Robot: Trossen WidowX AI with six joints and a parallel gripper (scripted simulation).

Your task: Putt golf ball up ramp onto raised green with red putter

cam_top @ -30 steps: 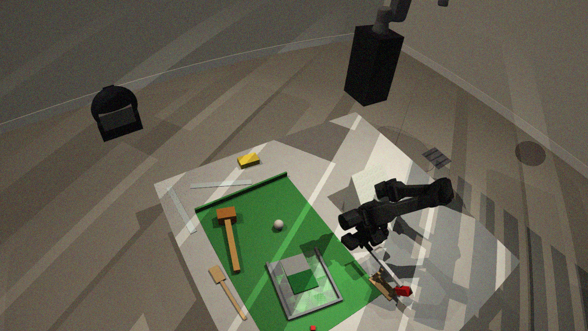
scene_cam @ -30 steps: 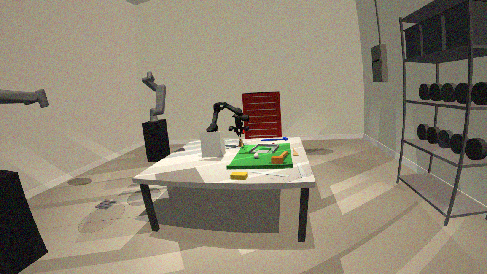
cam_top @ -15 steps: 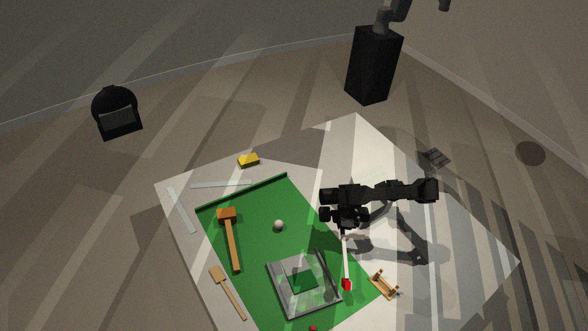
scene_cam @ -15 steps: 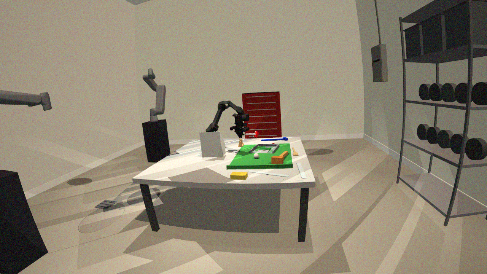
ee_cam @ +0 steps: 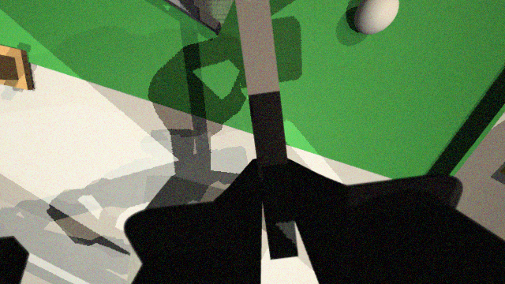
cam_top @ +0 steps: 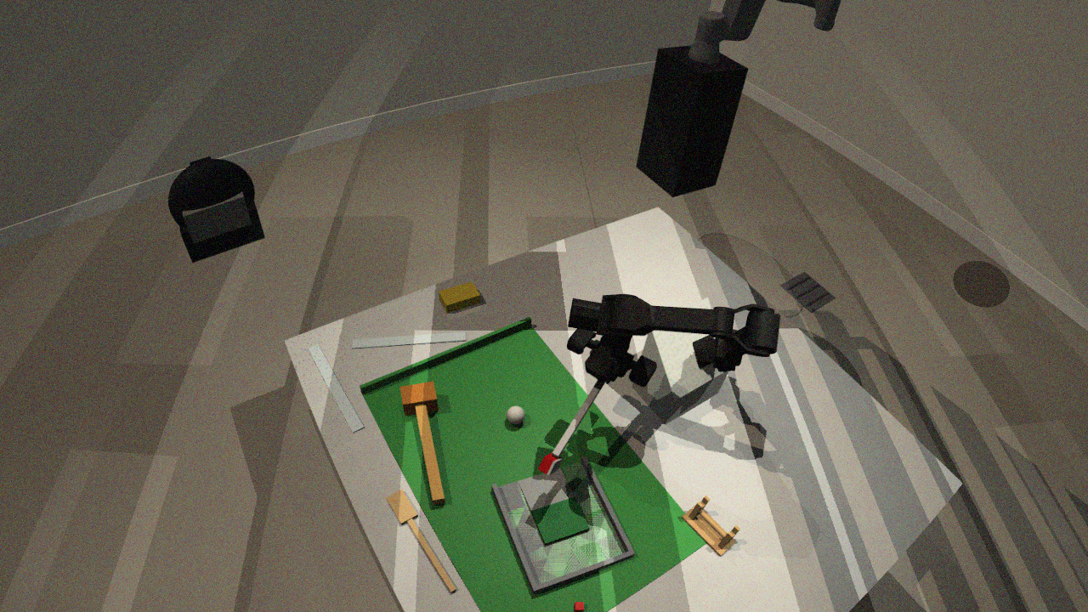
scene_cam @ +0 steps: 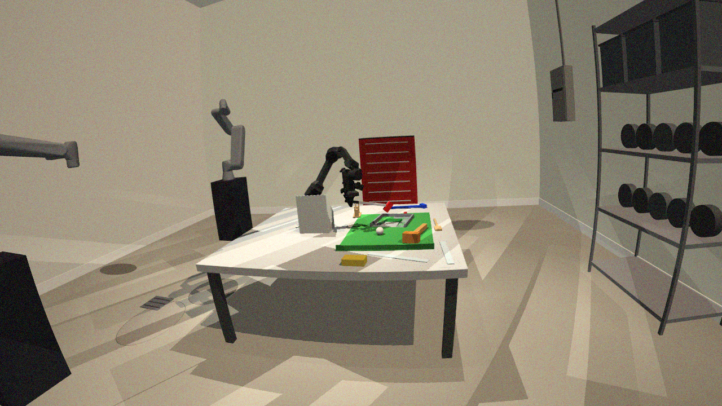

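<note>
Right now my gripper tip is 10 cm short of the red putter and 6 cm to the right of it. Round my gripper tip: wooden spatula: 49 cm ahead, 7 cm to the left, 14 cm below; green mat: 22 cm ahead, 3 cm to the left, 14 cm below; white golf ball: 17 cm ahead, 8 cm to the right, 12 cm below.
</note>
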